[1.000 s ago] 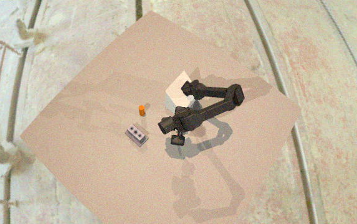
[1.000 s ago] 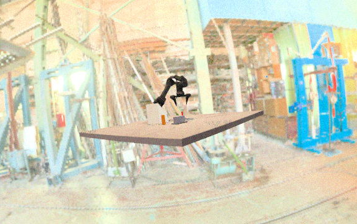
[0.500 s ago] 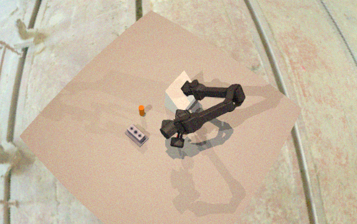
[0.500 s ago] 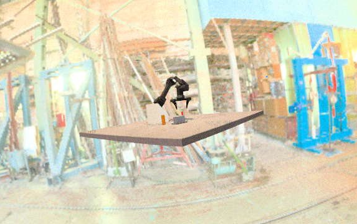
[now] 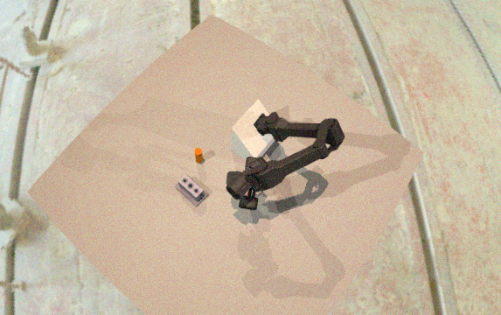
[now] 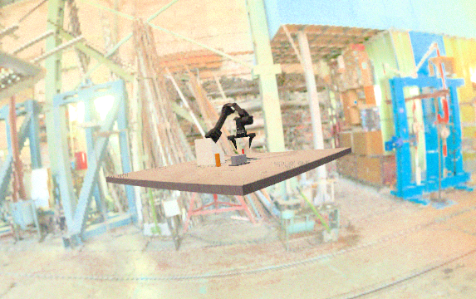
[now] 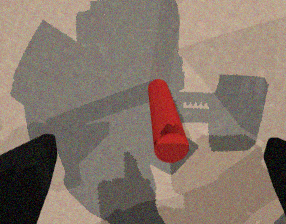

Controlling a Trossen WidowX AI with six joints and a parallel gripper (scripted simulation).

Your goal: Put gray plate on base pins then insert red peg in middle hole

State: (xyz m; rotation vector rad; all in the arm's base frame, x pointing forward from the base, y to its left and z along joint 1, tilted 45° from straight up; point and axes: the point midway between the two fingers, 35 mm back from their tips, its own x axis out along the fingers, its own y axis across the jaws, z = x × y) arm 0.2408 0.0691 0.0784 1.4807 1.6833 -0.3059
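Right now my gripper tip is 4 cm above the red peg. Also, from my gripper tip: gray plate (10 cm ahead, 20 cm to the right, 3 cm below); then orange cylinder (2 cm behind, 25 cm to the right, 4 cm below); then base (10 cm ahead, 20 cm to the right, 7 cm below).
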